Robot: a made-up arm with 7 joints.
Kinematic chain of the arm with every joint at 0, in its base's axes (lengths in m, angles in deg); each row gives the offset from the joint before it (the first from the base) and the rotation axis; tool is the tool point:
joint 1: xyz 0 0.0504 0 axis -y
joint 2: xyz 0 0.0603 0 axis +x
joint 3: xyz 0 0 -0.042 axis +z
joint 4: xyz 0 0 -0.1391 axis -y
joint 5: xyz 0 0 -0.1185 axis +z
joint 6: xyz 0 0 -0.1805 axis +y
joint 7: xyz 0 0 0 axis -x
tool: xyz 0 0 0
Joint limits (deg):
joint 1: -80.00..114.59
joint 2: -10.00..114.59
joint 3: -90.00..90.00
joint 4: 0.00..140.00
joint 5: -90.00..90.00
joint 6: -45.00..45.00
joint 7: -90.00..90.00
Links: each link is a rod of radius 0.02 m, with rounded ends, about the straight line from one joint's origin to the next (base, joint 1, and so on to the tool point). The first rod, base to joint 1, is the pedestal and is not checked.
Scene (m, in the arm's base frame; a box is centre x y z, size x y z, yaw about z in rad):
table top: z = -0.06
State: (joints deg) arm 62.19 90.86 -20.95 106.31 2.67 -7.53 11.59
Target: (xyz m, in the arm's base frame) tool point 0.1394 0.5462 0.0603
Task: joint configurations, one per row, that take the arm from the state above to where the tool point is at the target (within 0.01 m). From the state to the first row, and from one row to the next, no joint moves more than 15 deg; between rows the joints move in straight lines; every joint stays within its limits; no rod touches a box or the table.
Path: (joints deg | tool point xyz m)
1: 60.06 91.30 -23.82 91.71 2.67 -7.53 11.59 | 0.2376 0.2856 0.1786
2: 57.92 91.74 -26.69 77.10 2.67 -7.53 11.59 | 0.2428 0.3624 0.1551
3: 55.79 92.18 -29.55 62.50 2.67 -7.53 11.59 | 0.2278 0.4346 0.1241
4: 53.66 92.62 -32.42 47.89 2.67 -7.53 11.59 | 0.1926 0.4973 0.0908
5: 51.52 93.07 -35.29 33.29 2.67 -7.53 11.59 | 0.1394 0.5462 0.0603

